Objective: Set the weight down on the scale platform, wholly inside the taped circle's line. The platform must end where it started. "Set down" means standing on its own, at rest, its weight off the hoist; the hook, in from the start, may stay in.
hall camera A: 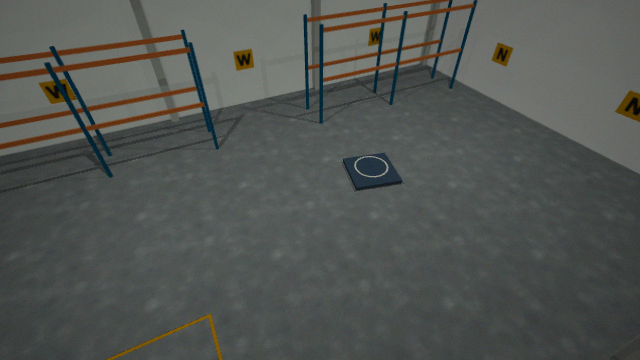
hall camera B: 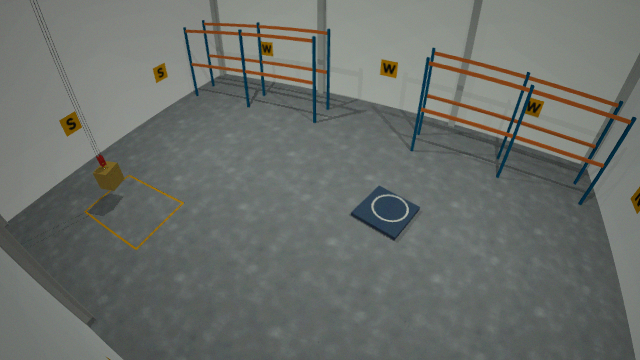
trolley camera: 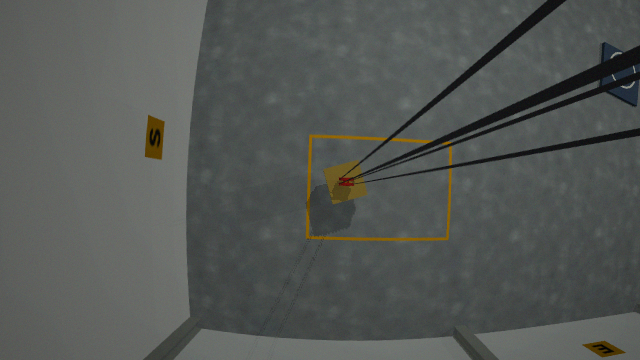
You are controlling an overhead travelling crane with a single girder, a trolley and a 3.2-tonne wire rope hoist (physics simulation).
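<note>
The weight, a yellow-brown block (hall camera B: 109, 178) (trolley camera: 358, 188), hangs from my red hook (hall camera B: 102, 161) (trolley camera: 346, 181) on the ropes. Its shadow lies apart from it on the floor, so it is raised off the floor. It hangs over the far-left part of the yellow floor rectangle in hall camera B, turned relative to the lines. The dark blue scale platform (hall camera A: 377, 183) (hall camera B: 387, 228) (trolley camera: 607, 57) lies flat, well away from the weight, with the white taped circle (hall camera A: 371, 177) (hall camera B: 390, 221) on top. The weight and hook do not show in hall camera A.
A yellow rectangle (hall camera A: 160, 337) (hall camera B: 160, 226) (trolley camera: 377, 239) is marked on the floor. Two blue and orange racks stand along the W wall, one on the left (hall camera A: 79, 120) (hall camera B: 314, 80) and one on the right (hall camera A: 321, 75) (hall camera B: 515, 131). The S wall is near the weight.
</note>
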